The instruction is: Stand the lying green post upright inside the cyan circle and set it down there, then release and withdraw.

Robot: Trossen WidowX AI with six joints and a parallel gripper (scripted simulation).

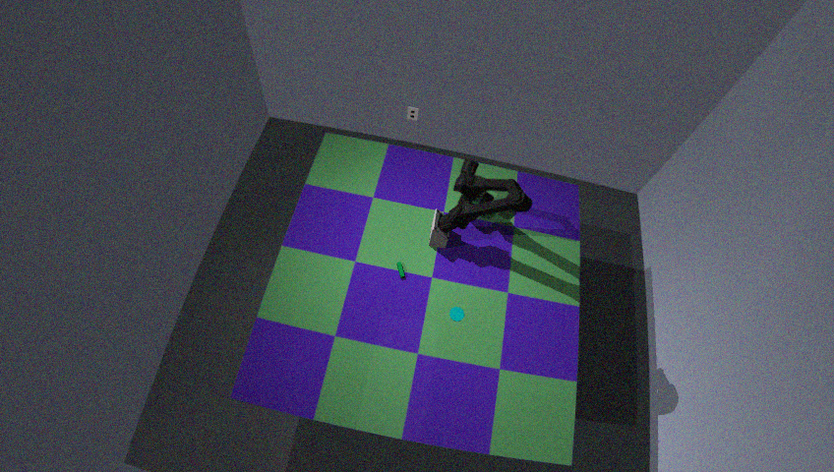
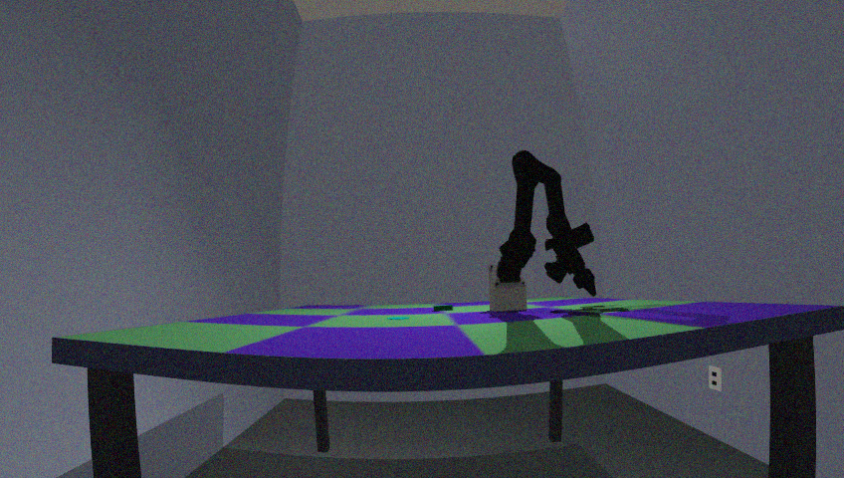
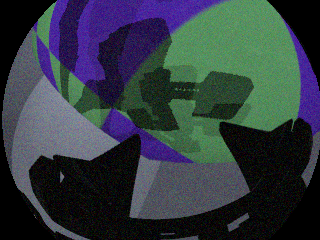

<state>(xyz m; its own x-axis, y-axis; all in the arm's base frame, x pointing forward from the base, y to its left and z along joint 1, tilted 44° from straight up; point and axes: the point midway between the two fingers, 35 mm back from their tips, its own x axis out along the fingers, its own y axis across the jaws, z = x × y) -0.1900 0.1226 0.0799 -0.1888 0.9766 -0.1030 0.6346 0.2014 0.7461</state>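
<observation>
My gripper tip is 39 cm short of the green post, 30 cm to the left of it and 4 cm above it. From my gripper tip the other things lie so: cyan circle 53 cm ahead, 5 cm below, 4 cm to the right.
</observation>
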